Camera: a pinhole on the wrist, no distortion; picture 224 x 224 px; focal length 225.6 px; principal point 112.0 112.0 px. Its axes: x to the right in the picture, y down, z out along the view. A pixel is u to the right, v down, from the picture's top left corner.
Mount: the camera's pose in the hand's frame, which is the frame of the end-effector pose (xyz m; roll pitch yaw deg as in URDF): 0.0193 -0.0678 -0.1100 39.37 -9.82 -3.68
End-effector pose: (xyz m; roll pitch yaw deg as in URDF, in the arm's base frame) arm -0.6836 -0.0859 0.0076 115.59 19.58 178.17
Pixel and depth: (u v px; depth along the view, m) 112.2 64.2 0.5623
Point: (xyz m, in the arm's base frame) -0.4277 -0.0951 -0.5030
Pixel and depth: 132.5 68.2 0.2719
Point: -0.5908 -0.1483 -0.2583
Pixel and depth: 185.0 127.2 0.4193
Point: -0.6232 0.0013 -0.3894
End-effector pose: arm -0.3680 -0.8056 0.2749 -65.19 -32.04 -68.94
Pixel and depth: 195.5 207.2 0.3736
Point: -0.2212 -0.6559 0.5678
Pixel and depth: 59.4 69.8 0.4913
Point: -0.5248 -0.4380 0.5877
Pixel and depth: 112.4 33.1 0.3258
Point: -0.5289 -0.6389 0.5600
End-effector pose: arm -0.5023 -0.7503 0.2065 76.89 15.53 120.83
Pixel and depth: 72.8 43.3 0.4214
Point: -0.2089 -0.8285 -0.1361
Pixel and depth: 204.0 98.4 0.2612
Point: -0.3814 -0.6574 -0.0282
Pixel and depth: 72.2 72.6 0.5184
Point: -0.1048 -0.8101 -0.1338
